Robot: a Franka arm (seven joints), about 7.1 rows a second.
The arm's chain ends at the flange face. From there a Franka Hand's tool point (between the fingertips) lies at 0.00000 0.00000 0.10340 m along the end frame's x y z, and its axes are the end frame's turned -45 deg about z.
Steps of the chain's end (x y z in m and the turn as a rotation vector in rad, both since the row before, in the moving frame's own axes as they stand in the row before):
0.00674, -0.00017, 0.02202, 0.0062, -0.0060, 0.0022
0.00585, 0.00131, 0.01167, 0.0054, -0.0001, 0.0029
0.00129, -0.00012, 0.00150, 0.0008, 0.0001, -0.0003
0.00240, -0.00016, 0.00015, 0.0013, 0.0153, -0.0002
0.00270, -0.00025, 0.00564, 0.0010, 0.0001, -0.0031
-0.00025, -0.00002, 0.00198, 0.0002, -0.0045, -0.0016
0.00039, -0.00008, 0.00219, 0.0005, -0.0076, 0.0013
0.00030, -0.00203, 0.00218, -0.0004, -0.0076, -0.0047
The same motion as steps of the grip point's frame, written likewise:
0.00490, 0.00375, 0.02202, 0.0086, 0.0001, 0.0022
0.00360, 0.00466, 0.01167, 0.0039, 0.0037, 0.0029
0.00106, 0.00078, 0.00150, 0.0005, 0.0006, -0.0003
0.00302, 0.00261, 0.00014, -0.0099, 0.0117, -0.0002
0.00217, 0.00167, 0.00564, 0.0006, 0.0008, -0.0031
-0.00048, -0.00053, 0.00198, 0.0033, -0.0030, -0.0016
-0.00019, -0.00037, 0.00219, 0.0057, -0.0050, 0.0013
0.00106, -0.00175, 0.00218, 0.0051, -0.0057, -0.0047

